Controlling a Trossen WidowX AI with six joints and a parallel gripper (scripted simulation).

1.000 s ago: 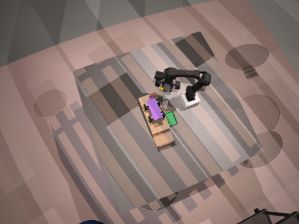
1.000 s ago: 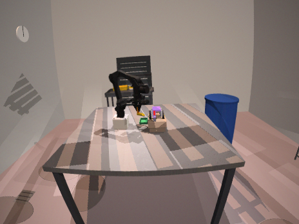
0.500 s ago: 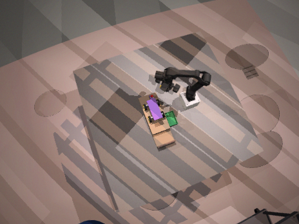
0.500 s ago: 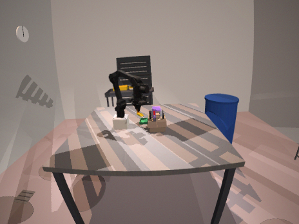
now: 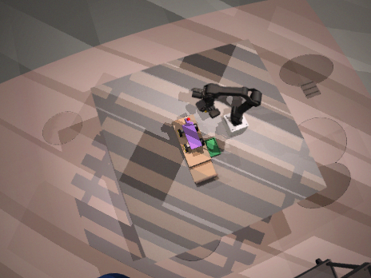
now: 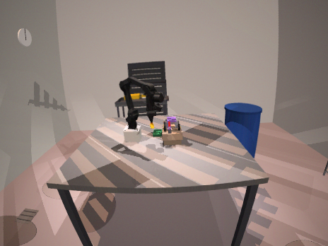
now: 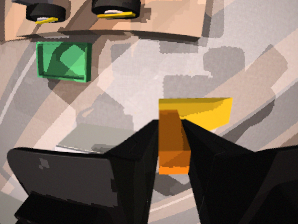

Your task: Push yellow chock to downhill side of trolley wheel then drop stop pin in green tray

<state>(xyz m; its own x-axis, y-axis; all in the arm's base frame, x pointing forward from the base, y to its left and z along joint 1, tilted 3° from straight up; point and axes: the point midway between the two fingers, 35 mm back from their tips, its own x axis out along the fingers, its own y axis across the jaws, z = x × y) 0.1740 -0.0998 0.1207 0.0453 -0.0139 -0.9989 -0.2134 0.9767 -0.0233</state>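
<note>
The red-headed stop pin lies 130 mm ahead of my gripper tip, 10 mm to the left of it and 40 mm below it. Round my gripper tip: yellow chock (20 mm to the right, 10 mm below); then purple trolley (140 mm ahead, 120 mm to the left, 60 mm below); then tan ramp (140 mm ahead, 130 mm to the left, 130 mm below).
</note>
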